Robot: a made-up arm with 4 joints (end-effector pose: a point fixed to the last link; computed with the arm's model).
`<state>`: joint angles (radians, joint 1 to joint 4).
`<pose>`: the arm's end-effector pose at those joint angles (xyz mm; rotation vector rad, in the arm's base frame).
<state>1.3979 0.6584 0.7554 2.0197</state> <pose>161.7 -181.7 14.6 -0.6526 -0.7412 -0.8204</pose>
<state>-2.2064 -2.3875 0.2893 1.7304</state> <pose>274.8 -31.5 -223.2 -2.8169 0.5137 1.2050</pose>
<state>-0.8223 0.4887 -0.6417 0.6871</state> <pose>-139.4 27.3 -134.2 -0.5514 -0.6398 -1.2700</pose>
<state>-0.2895 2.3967 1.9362 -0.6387</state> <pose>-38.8 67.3 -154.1 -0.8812 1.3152 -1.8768</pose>
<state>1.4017 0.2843 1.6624 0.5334</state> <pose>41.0 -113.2 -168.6 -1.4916 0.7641 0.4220</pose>
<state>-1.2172 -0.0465 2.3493 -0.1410</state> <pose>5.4 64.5 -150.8 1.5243 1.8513 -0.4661</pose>
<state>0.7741 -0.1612 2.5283 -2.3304</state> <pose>174.0 -16.9 -71.2 -2.0577 -1.9836 -0.9088</pose>
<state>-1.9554 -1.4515 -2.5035 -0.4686</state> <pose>181.1 -44.2 -123.6 1.6085 1.2074 1.6922</pose>
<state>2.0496 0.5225 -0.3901 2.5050</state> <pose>342.9 -83.4 -82.2 0.6276 -0.1456 -0.3377</pose>
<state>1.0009 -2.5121 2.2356 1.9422</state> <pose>-256.7 74.8 -222.9 -0.5680 1.0643 1.6881</pose>
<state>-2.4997 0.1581 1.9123 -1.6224</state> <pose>14.8 15.4 47.7 1.7949 -0.8328 -0.7340</pose>
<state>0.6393 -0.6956 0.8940 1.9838</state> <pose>-28.9 -198.5 -299.0 -0.6849 0.8752 -0.9001</pose>
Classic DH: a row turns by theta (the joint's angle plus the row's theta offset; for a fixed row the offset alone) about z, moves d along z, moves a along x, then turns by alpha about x. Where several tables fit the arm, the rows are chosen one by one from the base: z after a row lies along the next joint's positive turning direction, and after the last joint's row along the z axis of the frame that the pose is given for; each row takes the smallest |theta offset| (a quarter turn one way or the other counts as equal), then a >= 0, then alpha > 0; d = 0 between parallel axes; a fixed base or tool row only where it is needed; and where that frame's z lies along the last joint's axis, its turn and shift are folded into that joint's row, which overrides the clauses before.
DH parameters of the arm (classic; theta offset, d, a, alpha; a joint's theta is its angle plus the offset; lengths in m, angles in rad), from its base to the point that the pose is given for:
joint 1: 1.5708 -0.1141 0.0299 -1.5708
joint 2: 1.5708 0.1133 0.0802 1.5708
joint 3: 1.5708 -0.1312 0.1311 1.5708
joint 4: -0.9779 0 -0.1412 3.1416
tool (fixed): 2.1637 0.0083 0 0

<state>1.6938 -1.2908 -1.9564 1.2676</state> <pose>-43.3 -128.9 -300.9 1.6395 0.6532 -0.9343</pose>
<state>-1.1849 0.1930 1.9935 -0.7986</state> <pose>30.0 55.5 -54.3 1.6121 1.2042 -0.4401</pose>
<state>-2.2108 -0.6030 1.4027 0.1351</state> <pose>92.6 69.8 -163.5 1.5905 0.2897 -1.4732</pose>
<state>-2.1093 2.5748 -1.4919 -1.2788</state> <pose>-25.2 176.9 150.3 -0.2512 1.7874 1.2689</pose>
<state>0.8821 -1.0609 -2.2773 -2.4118</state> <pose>-121.1 170.0 -400.1 -0.9715 -1.7756 0.9857</pose>
